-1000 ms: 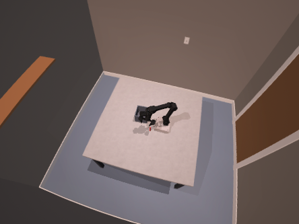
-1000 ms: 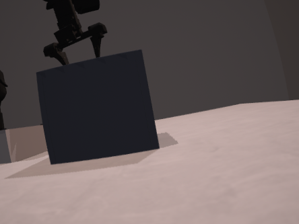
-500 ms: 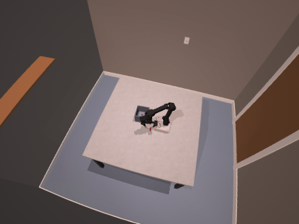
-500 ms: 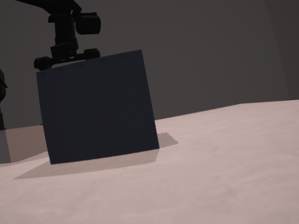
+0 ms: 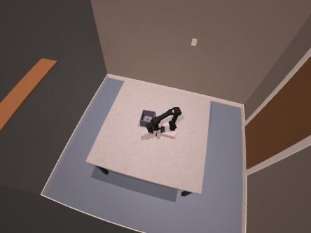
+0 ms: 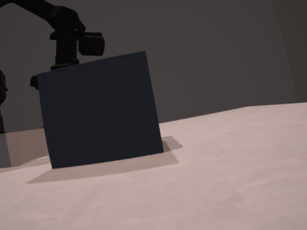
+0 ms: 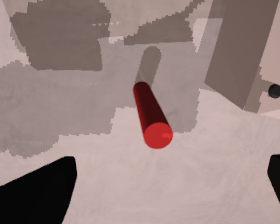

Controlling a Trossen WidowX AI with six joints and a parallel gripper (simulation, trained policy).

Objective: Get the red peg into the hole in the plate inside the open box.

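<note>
The red peg lies 10 mm ahead of my gripper tip, 10 mm to the right of it and 50 mm below it. The rest, counted from my gripper tip: plate 130 mm ahead, 190 mm to the right, 50 mm below.
</note>
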